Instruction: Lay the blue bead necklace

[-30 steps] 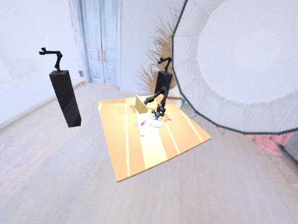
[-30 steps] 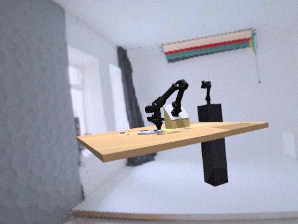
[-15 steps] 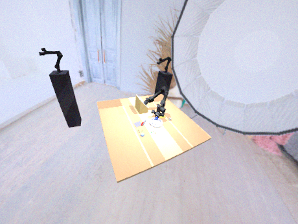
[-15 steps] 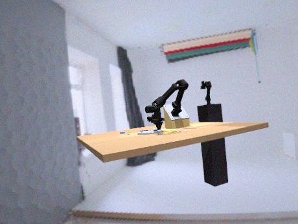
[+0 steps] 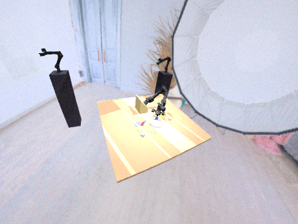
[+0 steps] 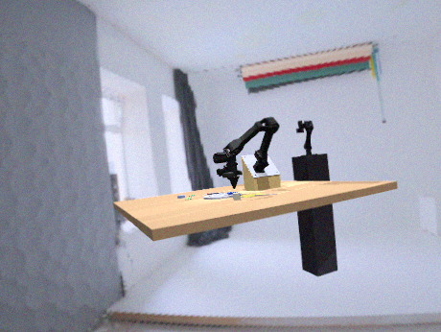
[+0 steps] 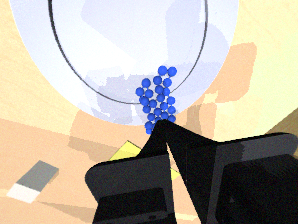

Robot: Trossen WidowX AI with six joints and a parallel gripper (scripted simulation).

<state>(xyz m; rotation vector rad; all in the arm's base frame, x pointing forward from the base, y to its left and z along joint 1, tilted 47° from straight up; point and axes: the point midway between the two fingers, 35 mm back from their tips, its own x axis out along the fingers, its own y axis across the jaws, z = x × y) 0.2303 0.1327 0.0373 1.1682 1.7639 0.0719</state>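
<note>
My gripper tip is now 70 mm short of the round bead board, 50 mm to the left of it and 30 mm above it. Also, from my gripper tip: yellow flat piece 60 mm behind, 110 mm to the left, 40 mm below; grey-white stick 100 mm behind, 180 mm to the left, 40 mm below; white cylinder 70 mm ahead, 190 mm to the left, 20 mm below.
</note>
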